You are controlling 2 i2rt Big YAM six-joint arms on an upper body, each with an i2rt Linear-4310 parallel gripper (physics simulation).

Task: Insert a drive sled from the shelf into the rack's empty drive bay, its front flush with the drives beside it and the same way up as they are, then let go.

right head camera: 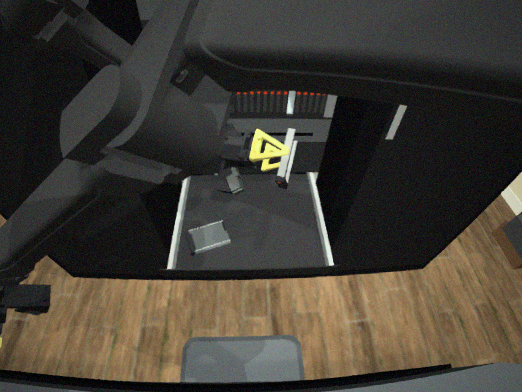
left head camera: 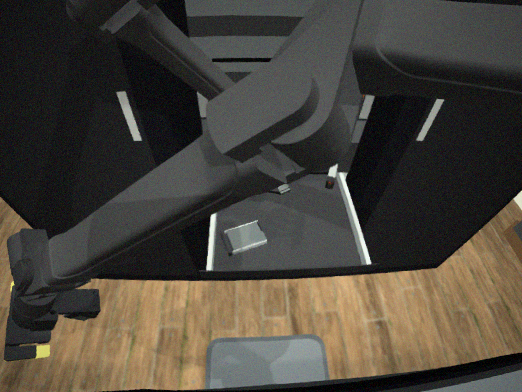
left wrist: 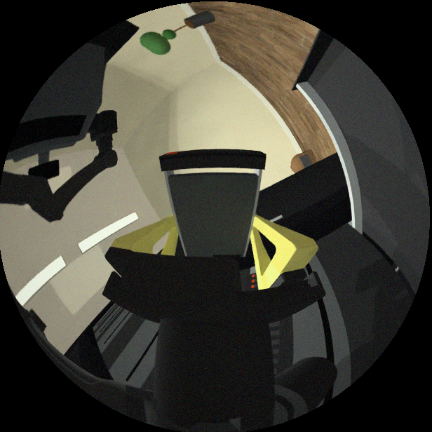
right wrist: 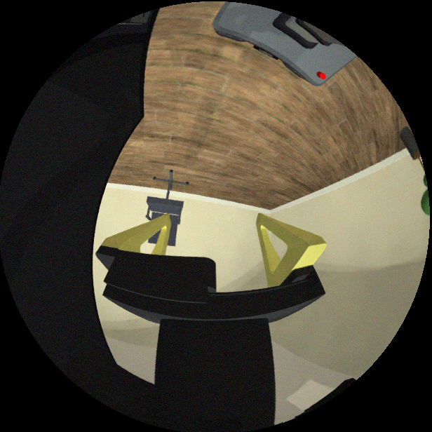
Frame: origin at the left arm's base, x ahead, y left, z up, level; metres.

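Seen in the pictures: left gripper, fingertip midpoint: (right head camera: 290, 156); right gripper, fingertip midpoint: (left head camera: 25, 330).
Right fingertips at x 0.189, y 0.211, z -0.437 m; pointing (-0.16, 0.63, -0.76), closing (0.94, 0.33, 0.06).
Offsets run from my right fingertips to a thing's middle. "*": to the spot under its first point. Level surfaces: height alone.
My left gripper (right head camera: 272, 150) (left wrist: 213, 217) is shut on a drive sled @[0.339 m ahead, 0.635 m right, 0.114 m up] (right head camera: 287, 159) (left wrist: 214, 200), its yellow fingers on the sled's two sides. In the right head view the sled stands on edge in front of the rack, its black front end with a red mark toward the bottom of the picture. The sled's end @[* 0.281 m ahead, 0.611 m right, 0.119 m up] (left head camera: 330, 177) also shows in the left head view. The drive row @[0.559 m ahead, 0.482 m right, 0.133 m up] (right head camera: 267, 103), with red lights along its top, is behind it; a pale upright strip @[* 0.599 m ahead, 0.677 m right, 0.107 m up] (right head camera: 291, 102) interrupts the row. The arm hides part of the row. My right gripper (right wrist: 213, 217) is open and empty, away from the rack.
A flat grey piece with pale side rims @[0.315 m ahead, 0.425 m right, 0.164 m down] (left head camera: 245, 236) (right head camera: 209, 236) lies on the dark shelf @[0.172 m down] (left head camera: 300, 250) (right head camera: 270, 250). A small grey bracket-like piece @[* 0.296 m ahead, 0.521 m right, 0.067 m up] (left head camera: 284, 189) (right head camera: 233, 181) shows near the shelf's back. Pale rails @[* 0.349 m ahead, 0.768 m right, 0.139 m down] (left head camera: 356, 220) (right head camera: 322, 220) and black cabinet walls flank the shelf.
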